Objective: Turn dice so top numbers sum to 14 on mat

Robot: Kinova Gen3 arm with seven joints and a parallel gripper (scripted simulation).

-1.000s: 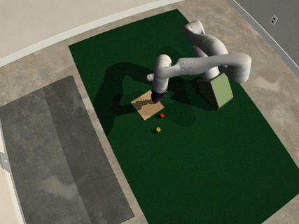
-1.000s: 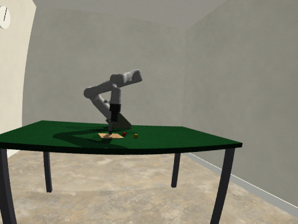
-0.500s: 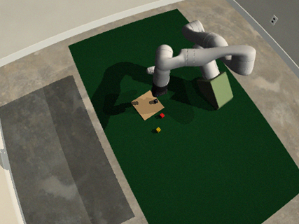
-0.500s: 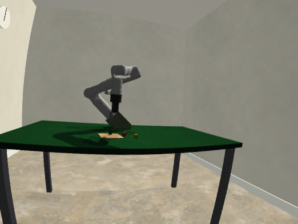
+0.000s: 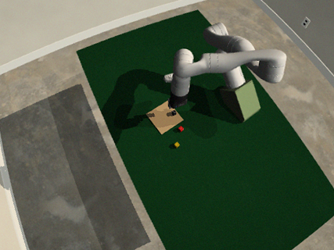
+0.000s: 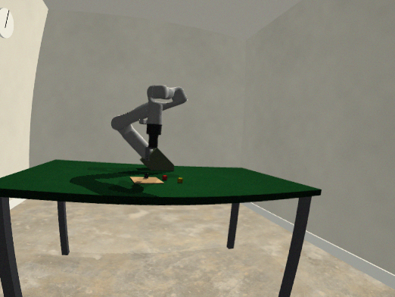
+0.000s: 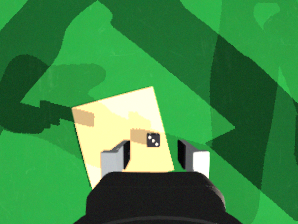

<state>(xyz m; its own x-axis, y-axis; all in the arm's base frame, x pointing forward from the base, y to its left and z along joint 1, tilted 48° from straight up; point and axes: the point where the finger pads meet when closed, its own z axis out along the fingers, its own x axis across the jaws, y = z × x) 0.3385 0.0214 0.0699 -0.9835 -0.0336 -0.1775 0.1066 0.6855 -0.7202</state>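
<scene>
Right now my hand is 1 cm short of the red die, 9 cm to the right of it and 10 cm above it. Also, from my hand: black die (10 cm below); yellow die (7 cm ahead, 16 cm to the left, 10 cm below); tan mat (5 cm ahead, 1 cm to the right, 11 cm below).
</scene>
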